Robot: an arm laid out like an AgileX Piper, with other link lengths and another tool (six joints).
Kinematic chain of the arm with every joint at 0, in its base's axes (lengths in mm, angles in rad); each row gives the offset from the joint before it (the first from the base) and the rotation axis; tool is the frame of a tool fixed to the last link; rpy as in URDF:
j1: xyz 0 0 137.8 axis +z
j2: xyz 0 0 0 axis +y
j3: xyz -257 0 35.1 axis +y
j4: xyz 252.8 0 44.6 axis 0.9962 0 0.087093
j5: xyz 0 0 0 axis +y
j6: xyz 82.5 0 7.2 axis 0.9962 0 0.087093
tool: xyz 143.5 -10 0.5 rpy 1.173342 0.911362 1.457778
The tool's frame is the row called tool.
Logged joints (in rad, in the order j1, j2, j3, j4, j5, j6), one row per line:
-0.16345, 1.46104, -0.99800, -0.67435, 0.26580, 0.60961
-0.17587, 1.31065, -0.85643, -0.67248, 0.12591, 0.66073
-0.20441, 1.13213, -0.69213, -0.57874, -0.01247, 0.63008
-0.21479, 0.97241, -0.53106, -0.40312, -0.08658, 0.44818
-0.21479, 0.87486, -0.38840, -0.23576, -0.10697, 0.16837
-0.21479, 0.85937, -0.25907, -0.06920, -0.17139, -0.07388
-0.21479, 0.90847, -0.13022, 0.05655, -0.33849, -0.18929
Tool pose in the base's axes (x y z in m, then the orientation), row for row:
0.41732, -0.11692, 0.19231, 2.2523, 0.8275, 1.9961
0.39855, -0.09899, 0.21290, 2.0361, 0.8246, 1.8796
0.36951, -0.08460, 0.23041, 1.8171, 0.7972, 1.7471
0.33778, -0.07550, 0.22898, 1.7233, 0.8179, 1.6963
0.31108, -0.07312, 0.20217, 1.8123, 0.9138, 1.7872
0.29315, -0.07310, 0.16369, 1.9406, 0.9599, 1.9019
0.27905, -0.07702, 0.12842, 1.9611, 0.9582, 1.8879
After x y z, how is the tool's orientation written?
As angles about the fixed x, y, z axes (roll, pitch, yaw), in radians.
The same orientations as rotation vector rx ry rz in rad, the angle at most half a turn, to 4 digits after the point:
0.7260, 1.8915, 0.3222
0.6841, 1.7772, 0.4414
0.6581, 1.6479, 0.5518
0.6120, 1.5938, 0.5712
0.5307, 1.6596, 0.4921
0.4930, 1.7314, 0.4325
0.5209, 1.7332, 0.4065

